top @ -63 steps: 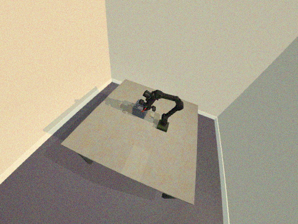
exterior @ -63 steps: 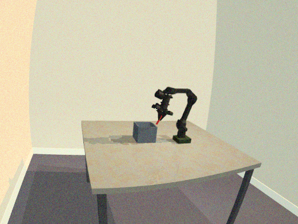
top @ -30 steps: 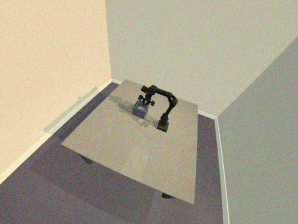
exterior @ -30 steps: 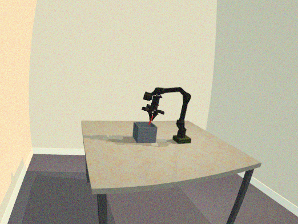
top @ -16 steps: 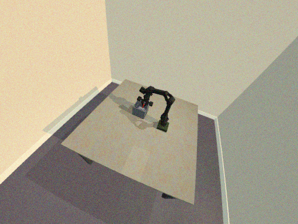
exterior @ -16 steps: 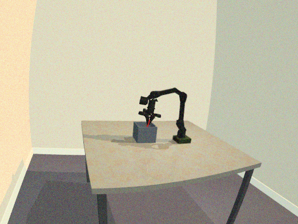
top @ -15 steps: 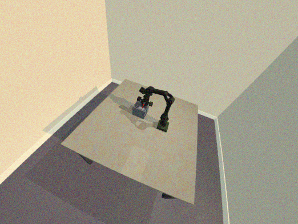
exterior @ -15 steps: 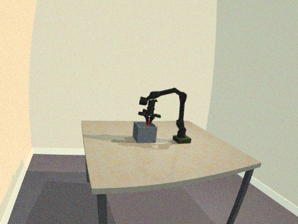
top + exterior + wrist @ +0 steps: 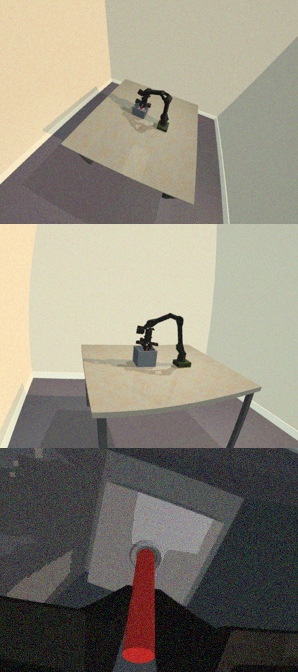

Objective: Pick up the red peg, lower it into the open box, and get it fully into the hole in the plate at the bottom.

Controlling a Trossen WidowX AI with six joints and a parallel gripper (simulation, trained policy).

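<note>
Now: the red peg right at my gripper tip. From my gripper tip the other things lie so: grey plate: 50 mm below, 10 mm to the right, 10 mm ahead.
</note>
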